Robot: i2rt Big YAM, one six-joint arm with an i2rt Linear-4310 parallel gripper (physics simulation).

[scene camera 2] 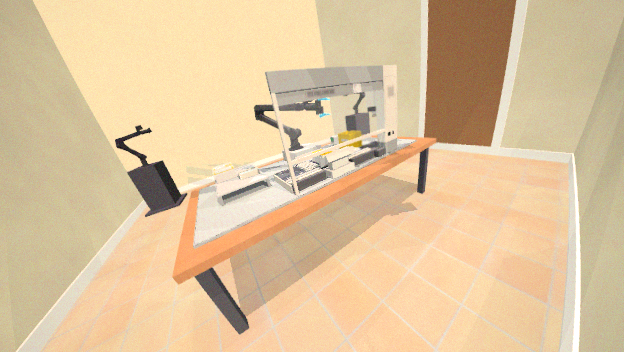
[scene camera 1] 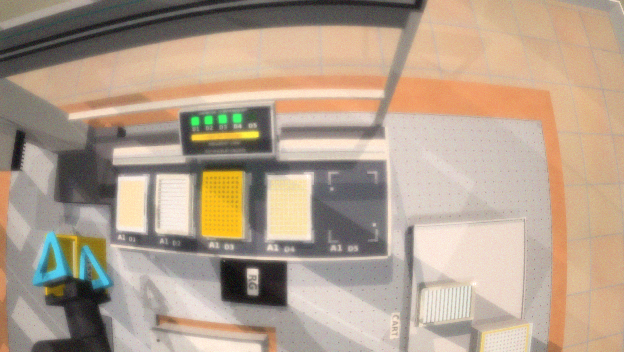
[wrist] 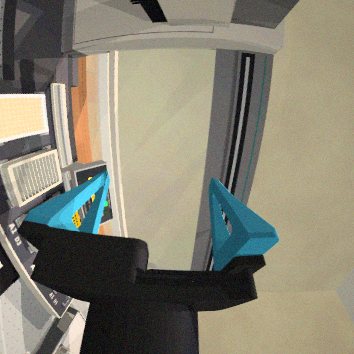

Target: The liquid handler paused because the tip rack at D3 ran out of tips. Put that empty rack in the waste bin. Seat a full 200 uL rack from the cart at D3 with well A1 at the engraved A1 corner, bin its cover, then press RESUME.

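Frame: origin at the arm's base, x ahead, y up, z right, level; centimetres.
Where they show: gripper, between the fingertips: (scene camera 2: 329,107) (scene camera 1: 68,239) (wrist: 158,178).
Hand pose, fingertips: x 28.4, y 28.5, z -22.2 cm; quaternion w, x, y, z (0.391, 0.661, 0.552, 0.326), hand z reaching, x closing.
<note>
Things, the pixels of their centre, and the offset from my fingertips. "spot": a spot on its surface instead.
- yellow tip rack, middle of its body: (scene camera 1: 225,205) (wrist: 52,222) (scene camera 2: 322,156) dx +11.8, dy -29.2, dz +17.6 cm
- yellow waste bin, a spot on its surface: (scene camera 1: 100,245) spot: dx -4.0, dy -34.0, dz -16.9 cm
- cart, middle of its body: (scene camera 1: 466,319) (scene camera 2: 239,180) dx -7.1, dy -33.5, dz +72.2 cm
- rack with pale teal stripes, middle of its body: (scene camera 1: 446,303) (scene camera 2: 248,172) dx -2.7, dy -29.2, dz +64.7 cm
- yellow-edged rack, middle of its body: (scene camera 1: 504,345) (scene camera 2: 223,170) dx -11.5, dy -25.0, dz +79.7 cm
- status display, a spot on its surface: (scene camera 1: 227,130) spot: dx +25.8, dy -25.4, dz +16.5 cm
- D1, middle of its body: (scene camera 1: 131,203) (wrist: 20,115) dx +8.2, dy -31.5, dz -6.9 cm
- D2, middle of its body: (scene camera 1: 174,204) (wrist: 33,174) dx +10.0, dy -30.6, dz +5.4 cm
- D4, middle of its body: (scene camera 1: 288,207) (scene camera 2: 307,165) dx +13.6, dy -31.5, dz +29.9 cm
- black block marked RG, middle of its body: (scene camera 1: 252,282) dx -3.2, dy -36.1, dz +23.9 cm
- enclosure's upper beam, a spot on its surface: (scene camera 2: 325,80) spot: dx +31.7, dy +12.3, dz +18.9 cm
- side post, middle of its body: (scene camera 1: 392,81) (scene camera 2: 286,149) dx +34.8, dy -13.5, dz +45.7 cm
The yellow tip rack (scene camera 1: 222,205) sits at D3 on the dark deck, beside the engraved A1 label; part of it shows through a finger in the wrist view (wrist: 76,218). My gripper (scene camera 1: 68,240) (scene camera 2: 326,107) (wrist: 158,178) is open and empty, high over the yellow waste bin (scene camera 1: 100,245) (scene camera 2: 350,140) in the scene camera 1 view. On the cart (scene camera 1: 470,250) stand a rack with pale teal stripes (scene camera 1: 446,302) and a yellow-edged rack (scene camera 1: 505,342), cut off by the frame's edge. The status display (scene camera 1: 227,130) shows a yellow bar. The RESUME button cannot be made out.
Pale racks stand at D1 (scene camera 1: 132,205), D2 (scene camera 1: 174,205) and D4 (scene camera 1: 289,207); D5 holds no rack. A black block marked RG (scene camera 1: 232,285) lies before the deck. The enclosure's upper beam (scene camera 1: 300,15) (scene camera 2: 325,80) and side post (scene camera 1: 397,70) frame the deck.
</note>
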